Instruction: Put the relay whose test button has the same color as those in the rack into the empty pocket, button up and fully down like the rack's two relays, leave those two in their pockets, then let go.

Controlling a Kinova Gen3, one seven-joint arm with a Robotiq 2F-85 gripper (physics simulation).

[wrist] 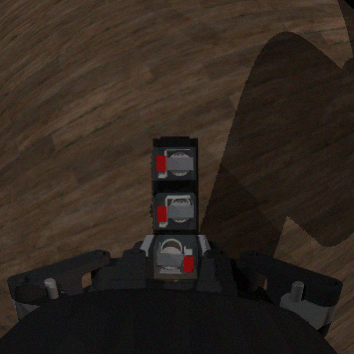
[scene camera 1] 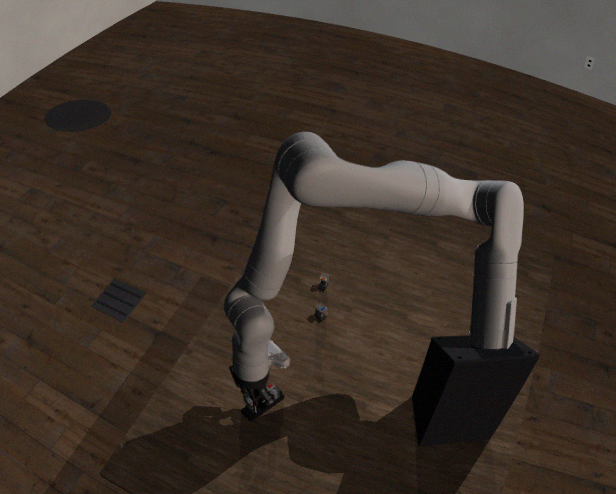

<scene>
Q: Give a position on a red-button relay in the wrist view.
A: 174, 255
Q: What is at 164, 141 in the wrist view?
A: A black rack.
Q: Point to a red-button relay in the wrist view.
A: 171, 210
</scene>
